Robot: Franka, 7 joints.
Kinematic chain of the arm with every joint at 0, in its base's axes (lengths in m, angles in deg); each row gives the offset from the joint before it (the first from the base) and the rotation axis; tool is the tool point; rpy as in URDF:
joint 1: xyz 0 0 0.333 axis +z
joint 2: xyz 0 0 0 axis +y
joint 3: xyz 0 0 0.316 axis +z
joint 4: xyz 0.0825 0 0 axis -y
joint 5: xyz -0.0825 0 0.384 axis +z
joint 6: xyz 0 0 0 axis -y
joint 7: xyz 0.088 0 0 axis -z
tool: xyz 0 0 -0.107 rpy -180 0 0
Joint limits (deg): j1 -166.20..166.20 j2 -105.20..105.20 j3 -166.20..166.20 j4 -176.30..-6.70 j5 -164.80..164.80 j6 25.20..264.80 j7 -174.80..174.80
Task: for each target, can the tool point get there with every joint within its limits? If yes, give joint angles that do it. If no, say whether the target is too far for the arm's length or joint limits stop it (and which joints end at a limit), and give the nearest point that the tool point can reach.
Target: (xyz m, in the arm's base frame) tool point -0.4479 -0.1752 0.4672
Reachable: yes | joints -129.21 -0.22 -32.53 -109.09 11.85 72.72 -12.49
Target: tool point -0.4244 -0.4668 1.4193
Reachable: no: too far | nearest point -0.2898 -0.3188 1.0749 | short by 0.398 m
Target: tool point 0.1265 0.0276 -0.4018
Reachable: no: joint limits stop it (at a limit: joint 2) | nearest point 0.1421 0.0310 -0.3426 | short by 0.061 m
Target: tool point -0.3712 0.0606 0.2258
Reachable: yes | joints 104.08 -2.55 76.84 -157.31 75.34 167.99 145.38
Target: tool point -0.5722 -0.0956 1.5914
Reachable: no: too far | nearest point -0.3543 -0.0592 1.1121 | short by 0.528 m
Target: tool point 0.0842 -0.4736 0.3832
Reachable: yes | joints 45.86 -7.72 -128.98 -148.67 -14.32 224.37 140.06
